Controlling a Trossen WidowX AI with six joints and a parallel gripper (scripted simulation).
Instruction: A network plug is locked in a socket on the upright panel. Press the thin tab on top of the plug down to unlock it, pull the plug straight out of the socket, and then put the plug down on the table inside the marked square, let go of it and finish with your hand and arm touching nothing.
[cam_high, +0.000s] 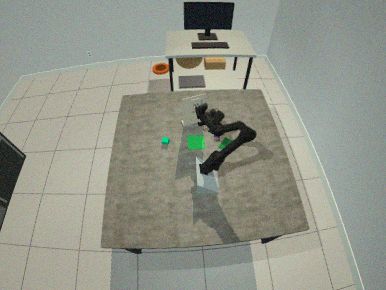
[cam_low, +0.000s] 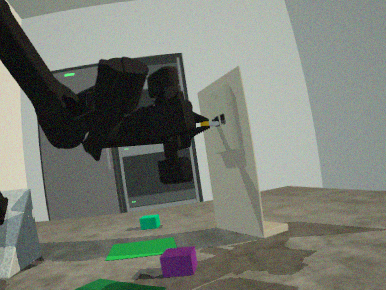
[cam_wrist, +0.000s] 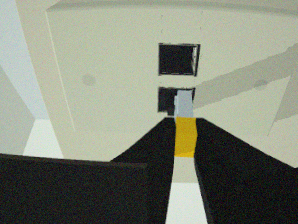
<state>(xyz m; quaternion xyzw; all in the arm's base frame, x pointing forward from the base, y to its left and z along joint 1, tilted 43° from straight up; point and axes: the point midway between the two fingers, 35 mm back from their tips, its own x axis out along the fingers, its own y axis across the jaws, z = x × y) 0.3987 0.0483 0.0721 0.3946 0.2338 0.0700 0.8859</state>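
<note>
My gripper tip is now 15 cm past the green square, 1 cm to the right of it and 20 cm above it. Round my gripper tip: cream panel (4 cm ahead, 8 cm below); purple cube (10 cm behind, 15 cm to the right, 19 cm below); plug (1 cm ahead).
</note>
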